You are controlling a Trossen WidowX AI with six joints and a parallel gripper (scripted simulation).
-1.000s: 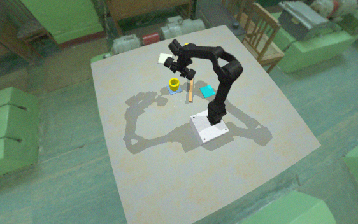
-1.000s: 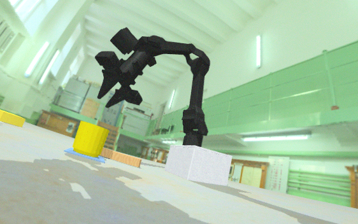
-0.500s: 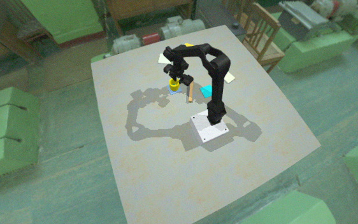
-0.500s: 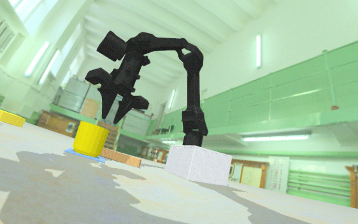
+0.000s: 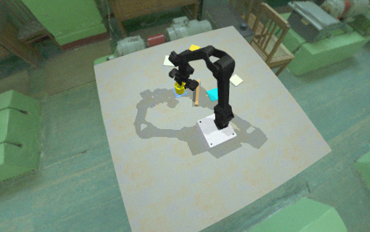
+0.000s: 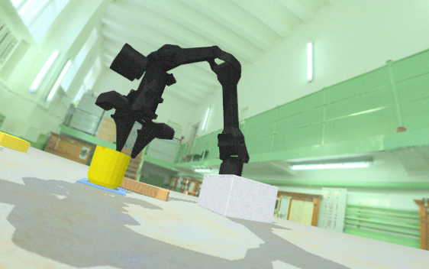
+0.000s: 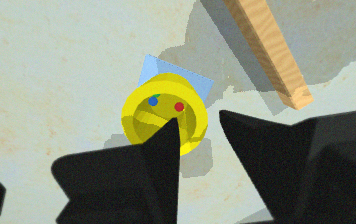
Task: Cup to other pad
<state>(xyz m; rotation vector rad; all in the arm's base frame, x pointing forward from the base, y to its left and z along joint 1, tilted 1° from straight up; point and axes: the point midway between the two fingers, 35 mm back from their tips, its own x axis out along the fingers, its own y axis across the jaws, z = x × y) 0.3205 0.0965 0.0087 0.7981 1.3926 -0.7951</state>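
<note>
Right now the yellow cup is 4 cm below my gripper tip, 2 cm ahead of it and 1 cm to the left of it. From my gripper tip the other things lie so: cyan pad 20 cm to the right, 9 cm behind, 8 cm below; then wooden bar 9 cm to the right, 7 cm below, 3 cm behind; then light blue pad 8 cm below, 2 cm to the left, 2 cm ahead.
</note>
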